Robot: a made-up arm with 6 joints.
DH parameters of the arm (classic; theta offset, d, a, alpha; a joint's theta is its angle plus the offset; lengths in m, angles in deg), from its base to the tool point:
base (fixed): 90 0.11 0 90
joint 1: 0 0.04 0.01 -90
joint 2: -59.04 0 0.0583 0
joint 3: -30.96 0.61 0.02 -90
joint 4: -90 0.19 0.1 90
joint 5: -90 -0.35 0.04 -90
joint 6: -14.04 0 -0.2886 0
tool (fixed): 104.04 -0.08 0 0
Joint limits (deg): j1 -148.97..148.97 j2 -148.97..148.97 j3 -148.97..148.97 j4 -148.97..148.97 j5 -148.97..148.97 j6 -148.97..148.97
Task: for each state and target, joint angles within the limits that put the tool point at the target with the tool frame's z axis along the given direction. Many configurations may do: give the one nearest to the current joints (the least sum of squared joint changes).
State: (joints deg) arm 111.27 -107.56 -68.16 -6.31 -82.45 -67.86
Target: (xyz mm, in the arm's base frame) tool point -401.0 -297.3 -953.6 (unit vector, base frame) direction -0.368 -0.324 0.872
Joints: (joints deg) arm 147.54 -104.12 -67.95 -25.01 -128.30 -53.21
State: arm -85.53 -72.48 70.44 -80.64 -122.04 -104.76
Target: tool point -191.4 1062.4 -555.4 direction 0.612 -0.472 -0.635
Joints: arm -124.53 -30.89 114.20 -88.07 -148.96 -79.38
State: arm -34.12 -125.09 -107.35 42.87 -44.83 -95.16
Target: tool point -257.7 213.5 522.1 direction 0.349 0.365 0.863
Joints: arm 11.93 -119.46 -109.91 13.12 -37.85 -139.13
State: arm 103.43 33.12 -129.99 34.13 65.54 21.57
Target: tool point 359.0 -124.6 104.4 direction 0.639 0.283 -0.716
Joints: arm 119.61 31.79 -124.84 81.58 42.71 -14.77
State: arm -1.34 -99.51 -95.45 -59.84 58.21 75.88
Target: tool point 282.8 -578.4 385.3 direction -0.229 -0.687 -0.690
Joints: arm 46.64 -92.06 -96.60 -107.92 94.81 123.72
